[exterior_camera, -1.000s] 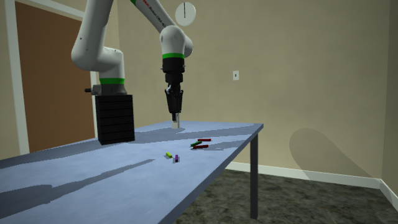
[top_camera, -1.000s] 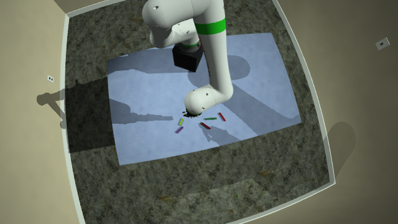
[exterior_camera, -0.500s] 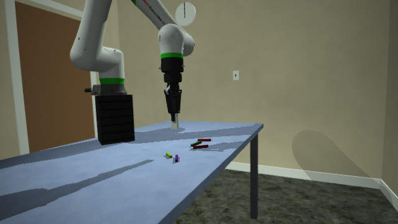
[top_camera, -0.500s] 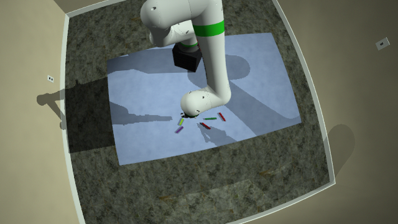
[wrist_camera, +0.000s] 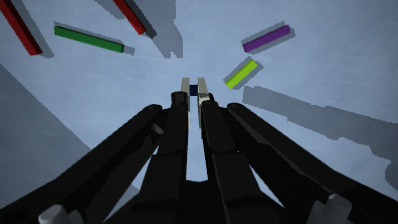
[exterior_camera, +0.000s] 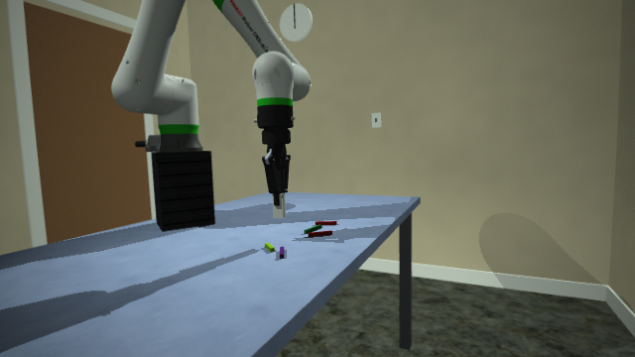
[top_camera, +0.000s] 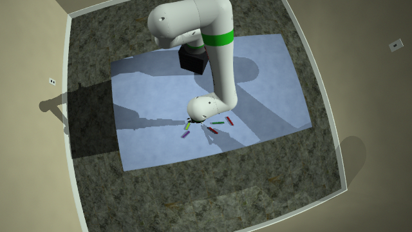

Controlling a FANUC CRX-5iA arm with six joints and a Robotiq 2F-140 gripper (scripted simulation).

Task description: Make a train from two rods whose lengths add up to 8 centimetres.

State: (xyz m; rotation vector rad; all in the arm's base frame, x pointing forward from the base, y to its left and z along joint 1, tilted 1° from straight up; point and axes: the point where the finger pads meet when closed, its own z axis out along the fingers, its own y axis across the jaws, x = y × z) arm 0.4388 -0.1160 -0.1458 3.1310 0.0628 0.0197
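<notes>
Now: hand 100 mm above the lime rod and 70 mm to the left of it. The rest, counted from my hand: purple rod: 100 mm to the right, 100 mm below, 50 mm ahead; then green rod: 130 mm to the left, 100 mm below, 40 mm ahead; then blue rod: 30 mm below.
</notes>
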